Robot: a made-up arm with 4 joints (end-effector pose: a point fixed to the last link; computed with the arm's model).
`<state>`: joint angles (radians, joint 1 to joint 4).
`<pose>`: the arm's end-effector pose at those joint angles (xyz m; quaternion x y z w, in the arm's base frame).
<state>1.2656 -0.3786 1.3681 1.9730</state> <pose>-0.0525 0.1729 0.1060 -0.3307 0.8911 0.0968 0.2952</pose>
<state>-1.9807 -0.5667 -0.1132 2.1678</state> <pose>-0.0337 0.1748 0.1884 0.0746 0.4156 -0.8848 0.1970</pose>
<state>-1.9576 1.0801 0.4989 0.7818</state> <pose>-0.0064 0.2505 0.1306 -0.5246 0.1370 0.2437 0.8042</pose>
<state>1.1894 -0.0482 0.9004 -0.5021</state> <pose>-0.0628 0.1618 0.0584 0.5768 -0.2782 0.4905 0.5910</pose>
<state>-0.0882 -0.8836 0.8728 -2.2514</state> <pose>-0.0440 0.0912 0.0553 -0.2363 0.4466 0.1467 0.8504</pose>
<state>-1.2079 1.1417 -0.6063 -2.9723</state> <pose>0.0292 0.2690 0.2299 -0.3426 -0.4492 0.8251 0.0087</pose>
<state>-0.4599 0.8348 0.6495 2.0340</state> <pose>0.0080 0.1701 0.2101 0.1753 -0.6947 0.3442 0.6067</pose>
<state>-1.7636 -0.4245 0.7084 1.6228</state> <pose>-0.0261 0.1518 0.1519 -0.0286 -0.2369 0.9403 0.2428</pose>
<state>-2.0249 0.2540 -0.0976 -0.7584</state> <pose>-0.0823 0.2115 0.1657 -0.6990 0.1650 -0.1626 0.6765</pose>
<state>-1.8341 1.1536 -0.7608 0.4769</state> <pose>-0.0173 0.2826 0.1716 -0.8710 0.0152 -0.0959 0.4816</pose>
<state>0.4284 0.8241 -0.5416 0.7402</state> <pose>-0.0313 0.0614 0.1488 0.1163 -0.2004 0.0024 0.9728</pose>
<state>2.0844 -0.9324 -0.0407 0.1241</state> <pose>0.0108 0.2742 0.1084 0.6028 -0.5307 -0.4968 0.3290</pose>
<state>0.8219 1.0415 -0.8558 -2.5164</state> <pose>0.0051 0.0216 0.1757 -0.3282 -0.9301 0.1510 0.0660</pose>
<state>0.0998 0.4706 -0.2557 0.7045</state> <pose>-0.0411 0.0886 0.1458 0.0586 -0.3645 0.1001 0.9240</pose>
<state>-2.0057 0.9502 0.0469 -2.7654</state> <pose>0.0053 0.3062 0.1228 0.0893 0.3923 -0.9104 0.0969</pose>
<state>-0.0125 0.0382 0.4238 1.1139</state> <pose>-0.0293 0.1200 0.1233 0.1632 -0.6801 0.3635 0.6153</pose>
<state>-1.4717 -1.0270 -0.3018 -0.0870</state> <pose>0.0155 0.0544 0.1757 -0.4355 -0.4450 0.5154 0.5887</pose>
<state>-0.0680 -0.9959 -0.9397 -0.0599</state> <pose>0.0061 0.0862 0.0133 0.1191 -0.6806 -0.2010 0.6944</pose>
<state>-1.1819 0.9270 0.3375 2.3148</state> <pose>0.0194 0.2313 0.2011 -0.1843 -0.5822 0.5995 0.5175</pose>
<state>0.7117 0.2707 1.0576 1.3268</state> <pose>-0.0387 0.1310 0.1325 0.5826 -0.7333 0.1921 0.2933</pose>
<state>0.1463 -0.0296 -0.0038 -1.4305</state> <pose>-0.0904 0.1009 0.1133 0.2847 0.4062 0.0884 0.8638</pose>
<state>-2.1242 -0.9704 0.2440 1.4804</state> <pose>0.0061 0.1466 0.1904 0.0819 0.2139 -0.9727 0.0381</pose>
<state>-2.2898 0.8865 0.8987 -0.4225</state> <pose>-0.0420 0.2612 0.1081 -0.4905 0.5493 -0.1573 0.6580</pose>
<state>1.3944 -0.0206 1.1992 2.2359</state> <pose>-0.0493 0.1293 0.1069 -0.3601 0.8286 0.3393 0.2619</pose>
